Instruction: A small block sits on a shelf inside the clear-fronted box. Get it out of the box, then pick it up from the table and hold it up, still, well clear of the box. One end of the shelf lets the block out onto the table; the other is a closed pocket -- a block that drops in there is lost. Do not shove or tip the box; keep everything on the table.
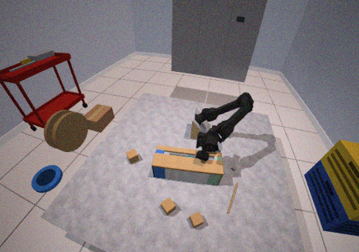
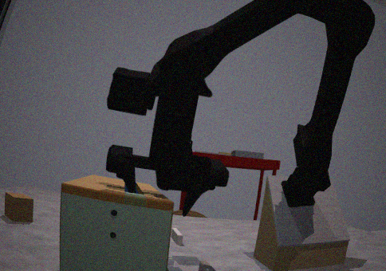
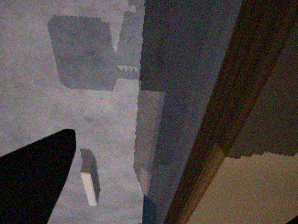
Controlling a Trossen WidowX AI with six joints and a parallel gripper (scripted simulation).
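The box lies 30 mm ahead of my gripper tip, 40 mm to the right of it and 30 mm below it. The rest, counted from my gripper tip: thin stick 210 mm ahead, 230 mm to the left, 90 mm below.
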